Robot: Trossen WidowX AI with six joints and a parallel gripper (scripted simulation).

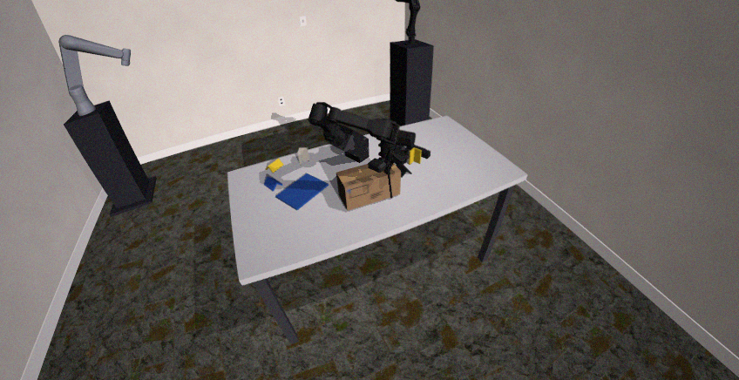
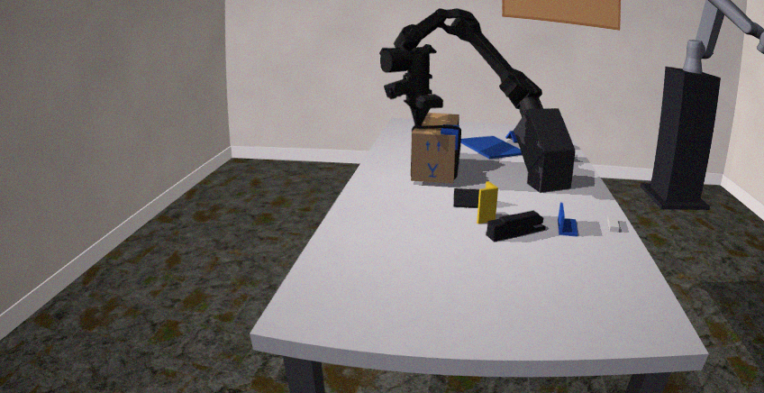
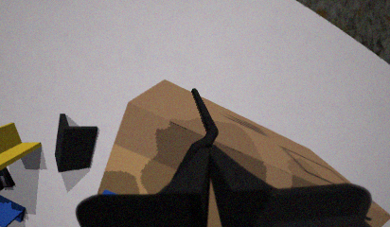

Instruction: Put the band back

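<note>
My gripper is now 100 mm above the brown carton, 60 mm to the left of it and 50 mm past it. From my hand the other things lie so: yellow corner guard 260 mm to the left, 180 mm behind, 130 mm below; blue flat sheet 320 mm to the right, 240 mm behind, 170 mm below; black stapler 320 mm to the left, 240 mm behind, 150 mm below.
</note>
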